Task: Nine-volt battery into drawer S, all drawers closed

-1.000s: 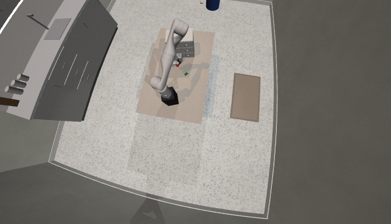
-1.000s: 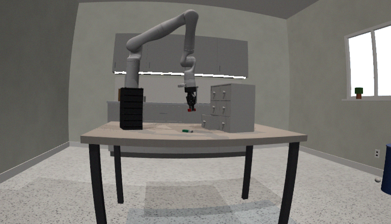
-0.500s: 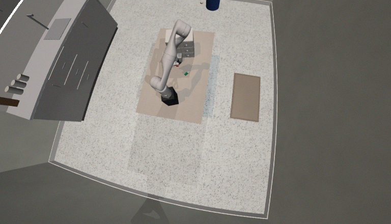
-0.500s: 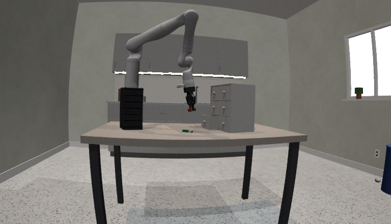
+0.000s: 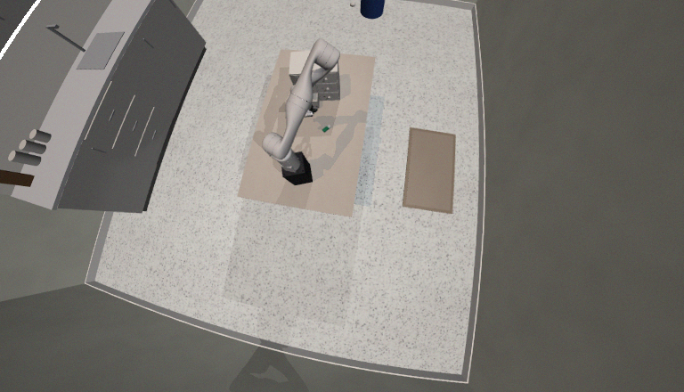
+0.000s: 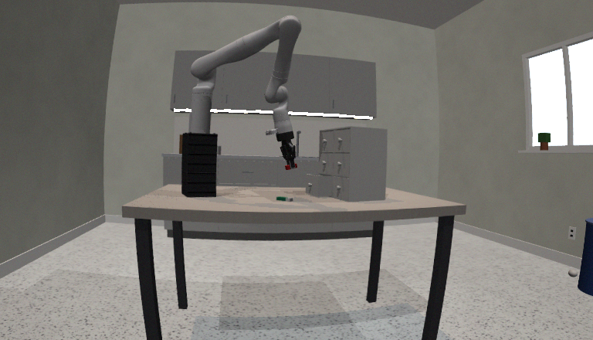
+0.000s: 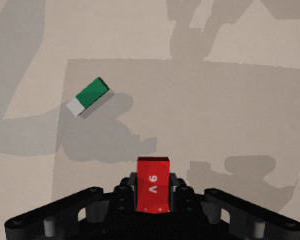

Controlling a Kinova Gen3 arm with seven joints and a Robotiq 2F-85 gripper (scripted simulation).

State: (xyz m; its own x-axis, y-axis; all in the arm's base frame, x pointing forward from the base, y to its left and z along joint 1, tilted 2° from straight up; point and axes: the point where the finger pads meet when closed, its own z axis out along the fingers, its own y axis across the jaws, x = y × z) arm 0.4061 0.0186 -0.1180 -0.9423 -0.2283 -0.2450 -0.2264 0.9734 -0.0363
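Now: the drawer 190 mm ahead of my hand, 70 mm to the left of it and 120 mm below it. The rest, counted from my hand: green-and-white piece: 30 mm behind, 110 mm to the right, 140 mm below; then small red block: 10 mm ahead, 10 mm below.
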